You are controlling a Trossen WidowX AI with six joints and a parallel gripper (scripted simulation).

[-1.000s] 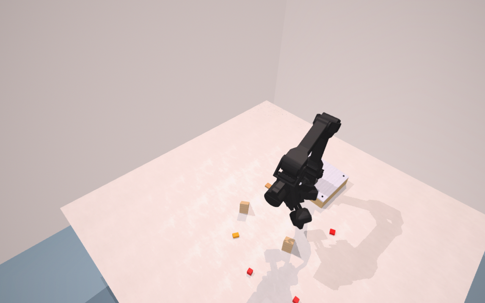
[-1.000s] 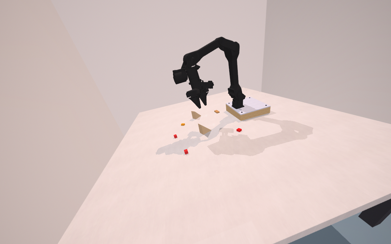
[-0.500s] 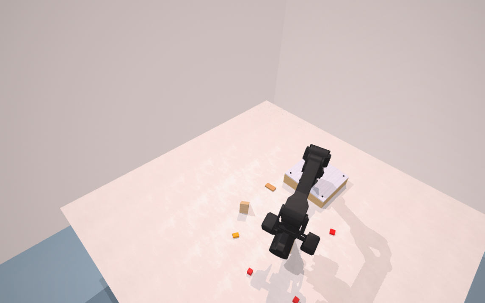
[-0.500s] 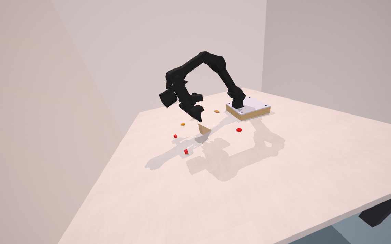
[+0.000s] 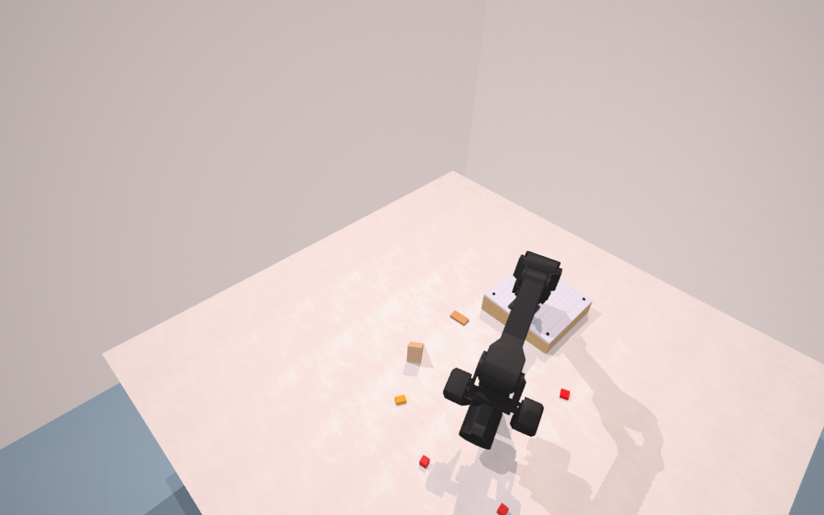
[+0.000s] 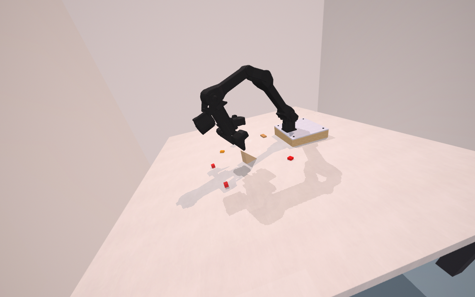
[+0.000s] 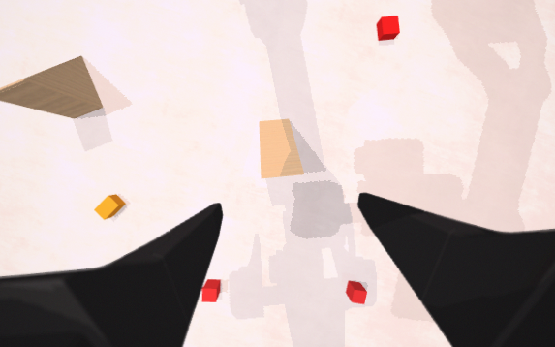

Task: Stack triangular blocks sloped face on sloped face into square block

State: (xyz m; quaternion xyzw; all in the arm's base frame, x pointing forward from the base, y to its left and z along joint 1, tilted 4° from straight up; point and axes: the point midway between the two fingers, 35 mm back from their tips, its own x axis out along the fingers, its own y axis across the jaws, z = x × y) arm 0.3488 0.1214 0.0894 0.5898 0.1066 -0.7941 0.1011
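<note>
Right now the triangular block is 3 cm behind my gripper tip, 1 cm to the right of it and 8 cm below it. Round my gripper tip: small orange block (7 cm ahead, 19 cm to the right, 9 cm below).
</note>
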